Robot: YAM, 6 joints.
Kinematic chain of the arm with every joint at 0, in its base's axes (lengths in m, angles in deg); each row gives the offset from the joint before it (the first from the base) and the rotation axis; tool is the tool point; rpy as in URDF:
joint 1: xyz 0 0 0.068 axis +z
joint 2: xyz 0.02 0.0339 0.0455 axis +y
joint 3: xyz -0.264 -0.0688 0 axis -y
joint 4: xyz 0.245 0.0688 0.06 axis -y
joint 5: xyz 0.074 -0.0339 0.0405 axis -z
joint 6: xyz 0.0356 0 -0.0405 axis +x
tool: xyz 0 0 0 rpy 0 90 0
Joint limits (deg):
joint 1: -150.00..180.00
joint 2: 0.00..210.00
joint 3: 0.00..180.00
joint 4: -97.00..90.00
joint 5: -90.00..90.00
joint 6: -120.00..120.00
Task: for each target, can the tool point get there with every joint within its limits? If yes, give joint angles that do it. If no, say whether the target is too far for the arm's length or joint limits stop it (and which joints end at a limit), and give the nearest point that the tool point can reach.
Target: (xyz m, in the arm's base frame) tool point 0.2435 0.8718 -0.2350
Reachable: no: too far | nearest point 0.1620 0.5801 -0.1158 | short by 0.325 m
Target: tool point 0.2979 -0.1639 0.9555
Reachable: no: too far | nearest point 0.2123 -0.1168 0.6985 | short by 0.275 m
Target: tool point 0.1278 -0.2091 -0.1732
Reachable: yes | joints -58.28 164.03 58.92 3.07 2.02 -88.04
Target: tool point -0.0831 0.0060 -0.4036
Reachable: no: joint limits stop it (at a limit: joint 2) | nearest point -0.1056 0.0076 -0.3510 | short by 0.057 m
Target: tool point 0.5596 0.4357 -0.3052
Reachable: no: too far | nearest point 0.4386 0.3415 -0.2097 | short by 0.181 m
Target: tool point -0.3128 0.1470 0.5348
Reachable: yes | joints -20.99 33.73 154.27 -48.77 -45.04 24.55
